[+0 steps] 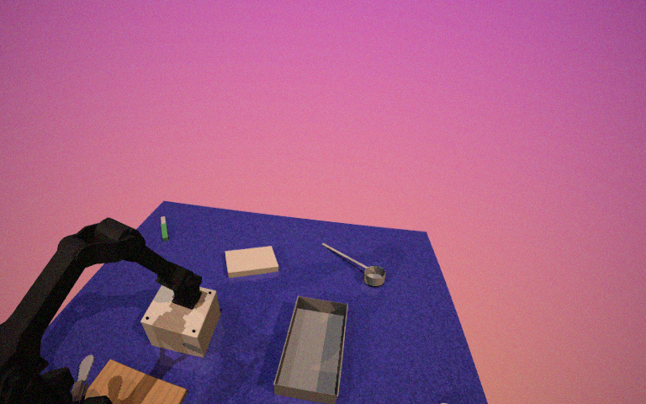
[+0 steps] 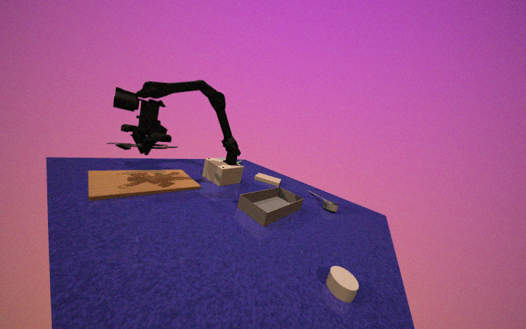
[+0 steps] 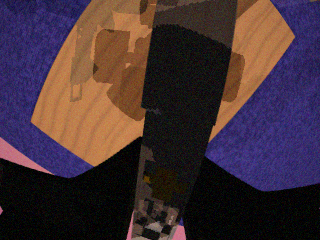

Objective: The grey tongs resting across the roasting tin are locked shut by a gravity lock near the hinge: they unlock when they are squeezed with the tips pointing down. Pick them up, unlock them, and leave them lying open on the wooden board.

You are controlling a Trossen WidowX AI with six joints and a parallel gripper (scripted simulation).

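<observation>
Now: the yellow lock 4 cm above my gripper tip. Also, from my gripper tip: wooden board 12 cm below, 3 cm to the left, 2 cm behind; roasting tin 42 cm to the left, 39 cm ahead, 10 cm below; beige block 73 cm to the left, 12 cm below, 10 cm ahead.
</observation>
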